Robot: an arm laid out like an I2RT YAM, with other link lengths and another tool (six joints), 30 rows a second.
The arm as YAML. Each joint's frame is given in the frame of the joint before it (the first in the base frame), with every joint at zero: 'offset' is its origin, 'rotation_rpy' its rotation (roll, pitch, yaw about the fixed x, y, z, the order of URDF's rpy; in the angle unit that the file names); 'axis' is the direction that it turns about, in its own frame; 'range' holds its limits. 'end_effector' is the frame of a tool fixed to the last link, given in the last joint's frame.
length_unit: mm
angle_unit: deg
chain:
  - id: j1
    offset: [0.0, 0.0, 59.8]
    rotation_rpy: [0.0, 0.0, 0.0]
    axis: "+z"
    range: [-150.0, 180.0]
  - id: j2
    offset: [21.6, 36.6, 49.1]
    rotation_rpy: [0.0, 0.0, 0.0]
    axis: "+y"
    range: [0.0, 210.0]
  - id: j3
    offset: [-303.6, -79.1, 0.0]
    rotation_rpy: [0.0, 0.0, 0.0]
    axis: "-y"
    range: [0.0, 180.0]
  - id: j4
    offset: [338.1, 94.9, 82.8]
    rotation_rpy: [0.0, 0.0, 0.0]
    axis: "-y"
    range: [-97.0, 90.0]
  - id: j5
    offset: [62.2, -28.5, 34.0]
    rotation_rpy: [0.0, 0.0, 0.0]
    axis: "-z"
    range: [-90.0, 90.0]
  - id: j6
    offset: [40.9, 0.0, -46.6]
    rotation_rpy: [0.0, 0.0, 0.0]
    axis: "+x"
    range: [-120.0, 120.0]
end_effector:
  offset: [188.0, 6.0, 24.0]
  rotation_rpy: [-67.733, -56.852, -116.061]
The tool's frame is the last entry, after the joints.
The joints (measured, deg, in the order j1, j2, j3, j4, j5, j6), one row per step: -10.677 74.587 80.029 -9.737 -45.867 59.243; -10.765 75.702 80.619 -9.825 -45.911 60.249; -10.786 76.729 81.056 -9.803 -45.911 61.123; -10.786 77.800 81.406 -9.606 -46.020 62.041; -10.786 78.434 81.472 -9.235 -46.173 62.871; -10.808 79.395 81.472 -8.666 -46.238 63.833; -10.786 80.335 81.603 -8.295 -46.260 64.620; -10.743 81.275 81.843 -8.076 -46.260 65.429; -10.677 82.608 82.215 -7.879 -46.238 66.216; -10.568 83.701 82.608 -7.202 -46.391 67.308; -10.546 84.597 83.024 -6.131 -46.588 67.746
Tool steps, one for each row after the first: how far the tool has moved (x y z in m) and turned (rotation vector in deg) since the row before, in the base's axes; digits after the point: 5 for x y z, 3 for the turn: 0.00666 -0.00213 -0.00432 0.938 1.181 -0.100; 0.00629 -0.00157 -0.00471 0.819 1.061 -0.076; 0.00648 -0.00109 -0.00534 0.856 1.042 0.045; 0.00395 -0.00045 -0.00365 0.727 0.671 0.091; 0.00639 -0.00142 -0.00653 0.861 0.942 -0.032; 0.00594 -0.00101 -0.00591 0.722 0.887 -0.021; 0.00571 -0.00083 -0.00556 0.744 0.943 -0.028; 0.00791 -0.00107 -0.00807 0.774 1.210 -0.031; 0.00625 0.00017 -0.00389 0.905 0.657 0.152; 0.00519 -0.00022 -0.00006 0.270 -0.328 0.175
